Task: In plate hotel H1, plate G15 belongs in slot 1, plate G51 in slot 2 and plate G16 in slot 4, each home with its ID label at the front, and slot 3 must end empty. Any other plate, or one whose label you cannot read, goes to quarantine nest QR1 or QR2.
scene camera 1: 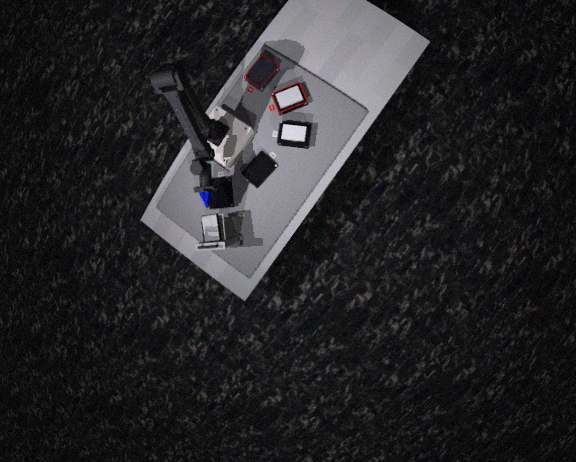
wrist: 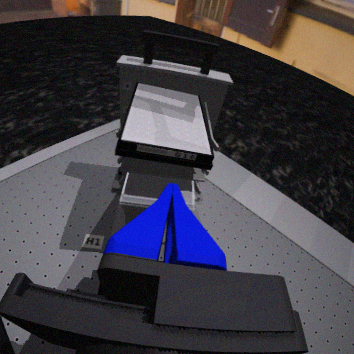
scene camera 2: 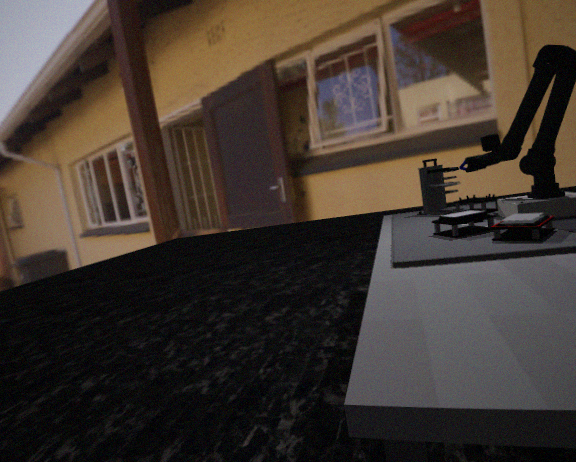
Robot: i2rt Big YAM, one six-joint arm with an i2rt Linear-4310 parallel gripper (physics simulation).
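Where they show: gripper, between the fingertips: (scene camera 1: pixel 207 207) (wrist: pixel 171 189) (scene camera 2: pixel 460 167); arm's base, origin of its link: (scene camera 1: pixel 217 133) (scene camera 2: pixel 545 196).
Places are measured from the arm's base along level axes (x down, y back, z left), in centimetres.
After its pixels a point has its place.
Observation:
Hotel H1 (scene camera 1: pixel 211 246) {x -22.2, y -35.4, z -44.8 cm} (scene camera 2: pixel 431 192) {x -4.8, y -35.1, z -43.4 cm} (wrist: pixel 175 75) {x -18.0, y -32.8, z -45.3 cm} stands upright near one end of the table. White-topped plate G16 (scene camera 1: pixel 210 225) {x -16.4, y -28.3, z -38.7 cm} (wrist: pixel 167 122) {x -16.3, y -27.6, z -38.1 cm} lies in its top slot, label facing my gripper. Below it a pale-edged level (wrist: pixel 157 201) shows in the wrist view; I cannot tell whether it is a shelf or a plate. My gripper (scene camera 1: pixel 207 204) {x -15.5, y -22.3, z -32.6 cm} (scene camera 2: pixel 463 166) {x -15.5, y -22.3, z -32.6 cm} (wrist: pixel 171 189) {x -15.5, y -22.3, z -32.6 cm} is shut and empty, in front of the hotel. A white plate (scene camera 1: pixel 289 97) {x 0.6, y -22.2, z 35.9 cm} (scene camera 2: pixel 522 219) {x 0.8, y -23.1, z 40.2 cm} sits on a red-edged nest, another (scene camera 1: pixel 294 132) {x -0.3, y -35.0, z 21.3 cm} (scene camera 2: pixel 461 215) {x -0.2, y -35.6, z 23.8 cm} on a black nest. Their labels cannot be read.
A second red-edged nest (scene camera 1: pixel 262 72) {x 2.1, y -1.2, z 41.1 cm} carries no white plate. A black nest (scene camera 1: pixel 260 169) {x 4.9, y -29.3, z -4.0 cm} lies mid-table, and another black one (scene camera 1: pixel 222 193) {x 0.1, y -19.9, z -25.4 cm} is beside my gripper in the overhead view. The pale arm base (scene camera 1: pixel 241 131) {x -0.1, y -10.8, z 7.5 cm} stands at the table's long edge. The hotel has a handle (wrist: pixel 180 40) {x -21.9, y -33.4, z -45.9 cm} on top.

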